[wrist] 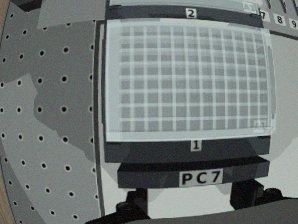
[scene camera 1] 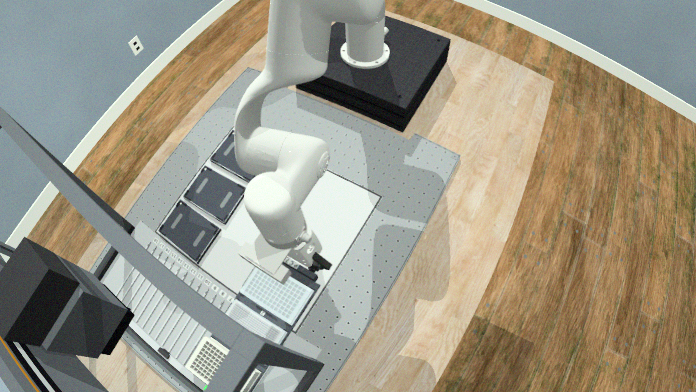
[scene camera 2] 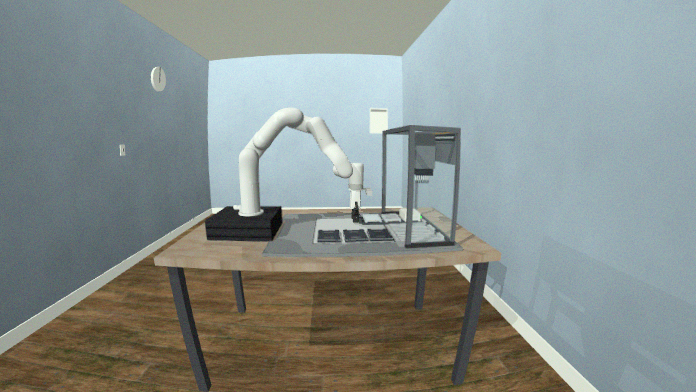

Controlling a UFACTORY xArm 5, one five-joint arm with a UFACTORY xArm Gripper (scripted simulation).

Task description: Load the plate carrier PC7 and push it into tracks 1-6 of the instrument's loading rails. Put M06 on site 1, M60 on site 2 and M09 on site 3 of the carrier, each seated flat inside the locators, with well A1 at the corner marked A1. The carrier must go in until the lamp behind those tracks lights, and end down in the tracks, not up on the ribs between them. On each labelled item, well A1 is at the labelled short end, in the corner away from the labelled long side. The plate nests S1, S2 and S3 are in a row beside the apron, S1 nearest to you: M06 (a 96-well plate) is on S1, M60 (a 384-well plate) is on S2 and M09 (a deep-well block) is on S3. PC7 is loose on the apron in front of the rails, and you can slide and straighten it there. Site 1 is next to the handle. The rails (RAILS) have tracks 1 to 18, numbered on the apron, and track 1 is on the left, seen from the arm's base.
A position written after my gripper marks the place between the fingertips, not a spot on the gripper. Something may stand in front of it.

Note:
In view: my gripper [scene camera 1: 299, 258] and a carrier PC7 [scene camera 1: 303, 275].
My gripper is seen too in the wrist view [wrist: 191, 191].

